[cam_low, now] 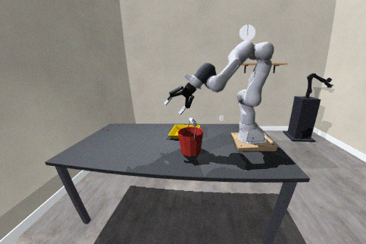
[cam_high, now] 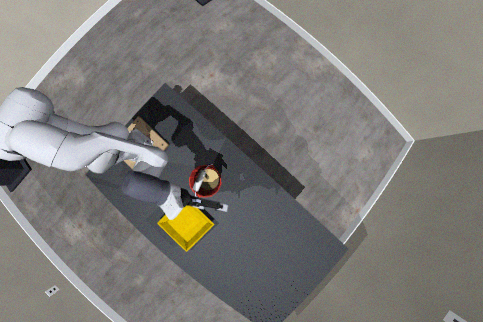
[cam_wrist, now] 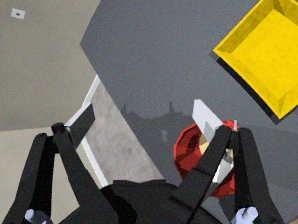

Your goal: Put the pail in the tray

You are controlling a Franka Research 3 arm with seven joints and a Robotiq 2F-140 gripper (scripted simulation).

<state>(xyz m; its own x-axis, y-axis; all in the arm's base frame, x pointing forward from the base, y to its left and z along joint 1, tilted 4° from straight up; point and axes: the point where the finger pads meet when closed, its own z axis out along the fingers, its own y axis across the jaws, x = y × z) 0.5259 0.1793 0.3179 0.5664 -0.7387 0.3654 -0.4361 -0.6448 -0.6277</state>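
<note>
My gripper is now 13 cm past the pail wire handle, 12 cm above it and 2 cm to the right of it. Also, from my hand: red pail 18 cm below, 12 cm behind, 2 cm to the left; then yellow drip tray 30 cm below, 27 cm to the right, 1 cm behind.
</note>
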